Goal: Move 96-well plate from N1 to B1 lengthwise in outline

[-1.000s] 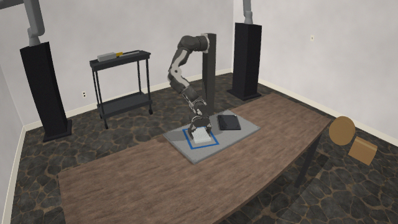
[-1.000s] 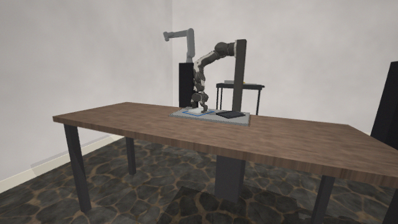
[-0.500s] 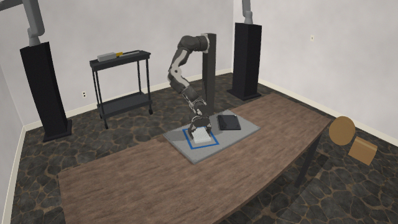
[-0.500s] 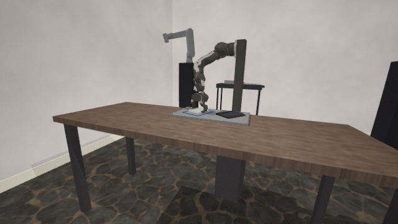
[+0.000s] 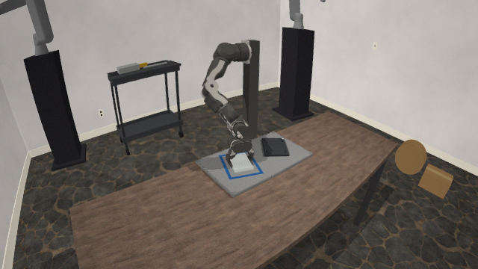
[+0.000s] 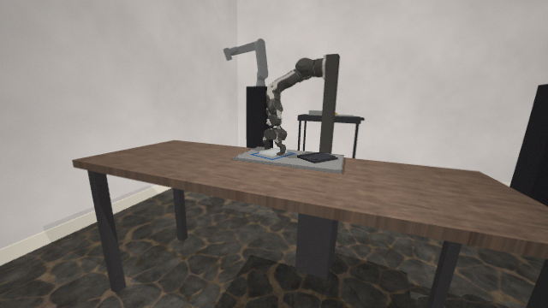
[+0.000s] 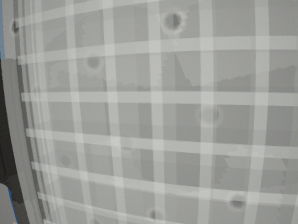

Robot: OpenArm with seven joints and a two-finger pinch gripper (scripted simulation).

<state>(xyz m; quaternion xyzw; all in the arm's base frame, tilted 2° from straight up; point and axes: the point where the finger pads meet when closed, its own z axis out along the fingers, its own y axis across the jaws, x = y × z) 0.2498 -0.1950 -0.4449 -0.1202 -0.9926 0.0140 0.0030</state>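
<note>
Right now the white 96-well plate is right at my hand. From my hand the other things lie so: black plate nest: 3 cm behind, 22 cm to the left.
</note>
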